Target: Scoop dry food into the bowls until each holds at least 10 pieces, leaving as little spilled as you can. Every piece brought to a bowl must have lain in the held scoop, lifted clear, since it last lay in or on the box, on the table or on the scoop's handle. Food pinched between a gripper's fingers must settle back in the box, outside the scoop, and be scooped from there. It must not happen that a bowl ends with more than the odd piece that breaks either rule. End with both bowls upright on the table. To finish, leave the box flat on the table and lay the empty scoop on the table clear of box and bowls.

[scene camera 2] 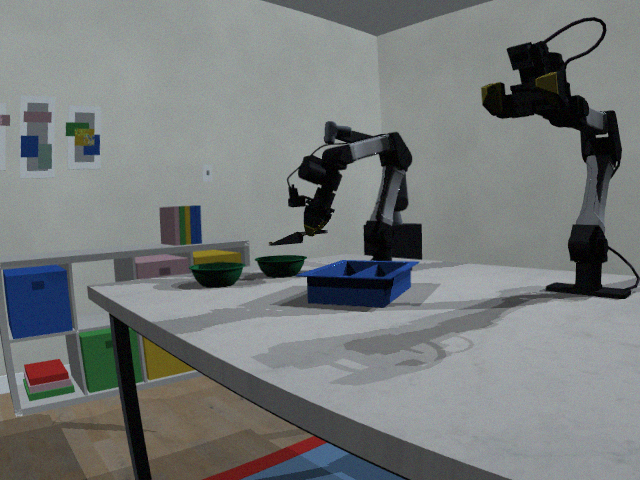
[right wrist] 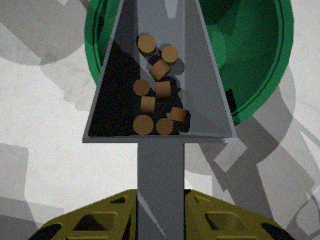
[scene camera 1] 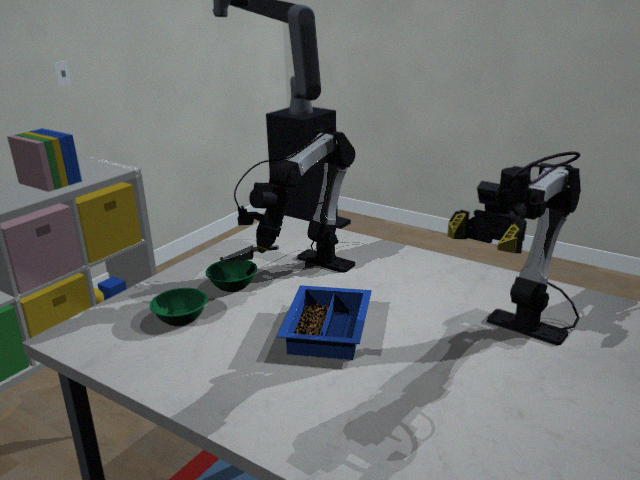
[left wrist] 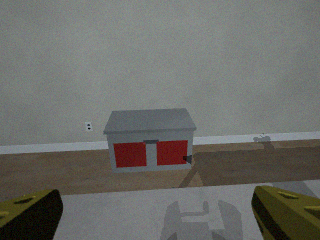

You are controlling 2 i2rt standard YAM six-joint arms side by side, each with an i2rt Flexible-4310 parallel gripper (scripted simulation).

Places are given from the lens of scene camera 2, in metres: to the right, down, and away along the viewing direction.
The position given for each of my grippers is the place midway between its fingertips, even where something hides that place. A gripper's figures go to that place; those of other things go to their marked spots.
my left gripper (scene camera 2: 510,87): 0.31, -0.25, 0.68
my right gripper (scene camera 2: 309,235): -0.03, -0.01, 1.38
blue box (scene camera 2: 391,279): 0.15, 0.09, 0.98
green bowl (scene camera 2: 217,277): -0.27, 0.10, 1.20
green bowl (scene camera 2: 282,265): -0.11, 0.07, 1.35
